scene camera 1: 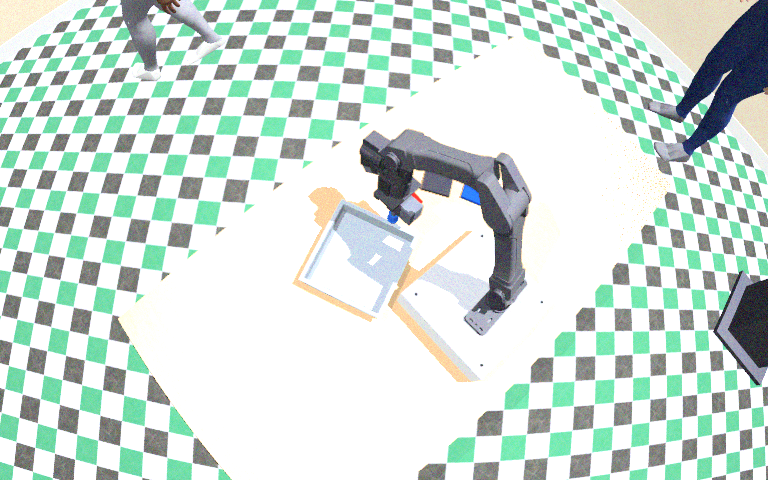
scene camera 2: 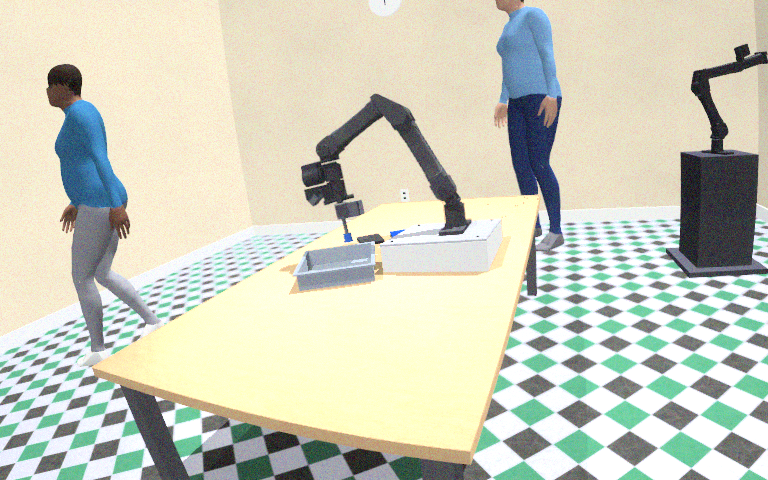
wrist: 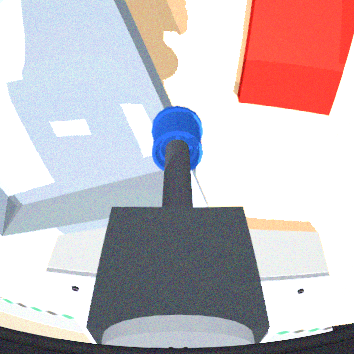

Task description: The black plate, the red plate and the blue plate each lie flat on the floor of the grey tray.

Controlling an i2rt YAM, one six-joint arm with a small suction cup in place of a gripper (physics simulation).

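Frame: origin at the arm's base, x right, y ahead, z up, level; centimetres.
Seen in the pictures: end effector, tool point: [scene camera 1: 392, 218] [scene camera 2: 348, 241] [wrist: 176, 128]; arm's base, origin of the base link: [scene camera 1: 496, 301] [scene camera 2: 456, 228].
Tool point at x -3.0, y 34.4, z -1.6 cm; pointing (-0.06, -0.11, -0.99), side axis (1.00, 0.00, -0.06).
Note:
Pixels of each thing's middle, then the offset from my tool point to it.
- grey tray, body centre: [wrist: 18, 120] [scene camera 1: 359, 259] [scene camera 2: 338, 265] dx -13.1, dy -1.5, dz -3.5 cm
- red plate, body centre: [wrist: 300, 40] [scene camera 1: 399, 196] dx +8.2, dy +4.5, dz -5.5 cm
- black plate, body centre: [scene camera 1: 439, 175] [scene camera 2: 370, 239] dx +21.6, dy +1.4, dz -5.5 cm
- blue plate, body centre: [scene camera 1: 475, 187] [scene camera 2: 399, 234] dx +26.8, dy -8.5, dz -5.5 cm
My suction cup [scene camera 1: 392, 217] [scene camera 2: 347, 237] [wrist: 177, 137], blue on a dark stem, is open, with no plate on it. It hangs near the tray's rim on the plates' side, apart from the plates. The grey tray [scene camera 1: 338, 298] [scene camera 2: 336, 280] [wrist: 85, 200] stands on the table; its floor bears shadow and light patches and no plate. The red plate [scene camera 1: 417, 197] [wrist: 295, 60] lies flat on the table beside the tray, mostly hidden by the arm in scene camera 1. The black plate [scene camera 1: 436, 183] [scene camera 2: 370, 238] and the blue plate [scene camera 1: 470, 194] [scene camera 2: 396, 233] lie farther along, the blue one partly hidden.
The arm stands on a white box [scene camera 1: 438, 338] [scene camera 2: 436, 254] [wrist: 290, 252] close to the tray's side. The table's long edge runs beyond the tray and plates. Two people stand on the floor around the table. Another arm stands on a black pedestal [scene camera 2: 719, 209] away from the table.

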